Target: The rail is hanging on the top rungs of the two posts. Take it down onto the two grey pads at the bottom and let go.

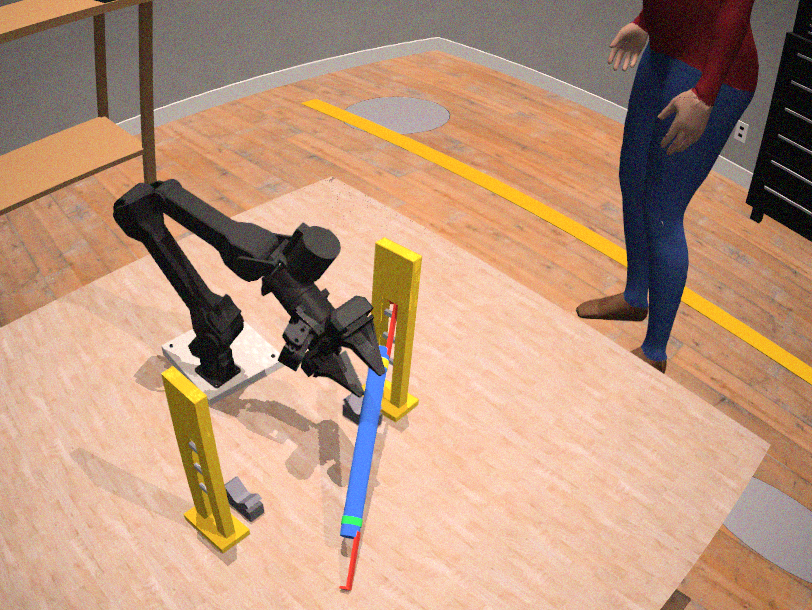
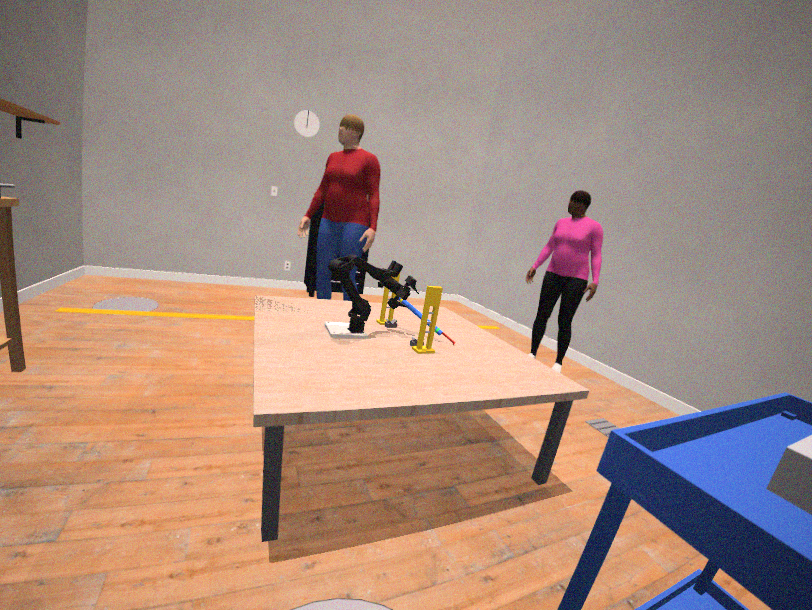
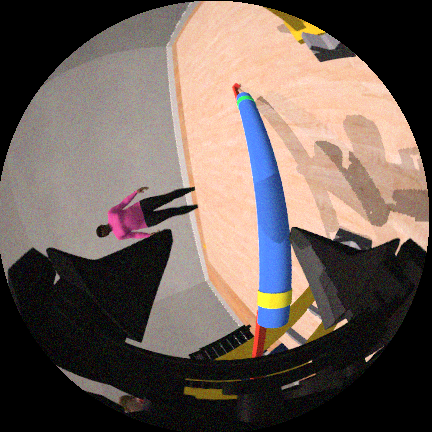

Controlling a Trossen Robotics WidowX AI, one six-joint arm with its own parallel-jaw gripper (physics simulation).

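Seen in the pictures: gripper, fingertip midpoint: (image 1: 372,385) (image 2: 412,300) (image 3: 233,234); arm's base at its link origin: (image 1: 217,370) (image 2: 355,331).
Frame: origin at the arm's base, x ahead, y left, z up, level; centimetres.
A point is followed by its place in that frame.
The blue rail (image 1: 364,453) {x 35.7, y -2.9, z 8.8 cm} (image 2: 412,307) {x 31.3, y 2.3, z 11.5 cm} (image 3: 272,200) {x 31.2, y 2.0, z 11.1 cm} slants down away from the far yellow post (image 1: 397,275) {x 26.0, y 15.4, z 24.7 cm}. Its red end by the yellow band is up at that post's slot; whether a rung bears it is unclear. Its green-banded end is low, with the red tip apparently on the table, well out from the near yellow post (image 1: 187,397) {x 25.9, y -24.5, z 28.1 cm} (image 2: 433,298) {x 23.4, y -24.5, z 23.2 cm}. The near grey pad (image 1: 244,500) {x 25.3, y -18.0, z 1.5 cm} (image 2: 413,342) {x 21.4, y -18.2, z 0.4 cm} (image 3: 325,44) and far grey pad (image 1: 354,408) {x 24.1, y 9.2, z 1.0 cm} (image 2: 391,323) {x 24.3, y 8.9, z 0.6 cm} (image 3: 352,239) {x 25.0, y 8.8, z 0.3 cm} carry no rail. My gripper (image 1: 370,383) {x 31.6, y 3.6, z 14.9 cm} (image 3: 233,234) {x 31.6, y 3.6, z 14.9 cm} is open near the yellow-banded end, holding nothing.
The arm's white base plate (image 1: 252,351) {x 1.0, y 8.2, z 0.1 cm} (image 2: 336,330) {x -9.3, y 0.6, z 0.2 cm} sits on the wooden table (image 1: 557,472) {x 57.0, y 20.8, z -1.8 cm} (image 2: 328,387) {x -29.0, y -47.9, z -1.8 cm}, behind the posts. A person in red (image 1: 662,164) (image 2: 351,183) and a person in pink (image 2: 573,246) (image 3: 127,220) stand beyond the table. A blue cart (image 2: 682,505) stands at the right.
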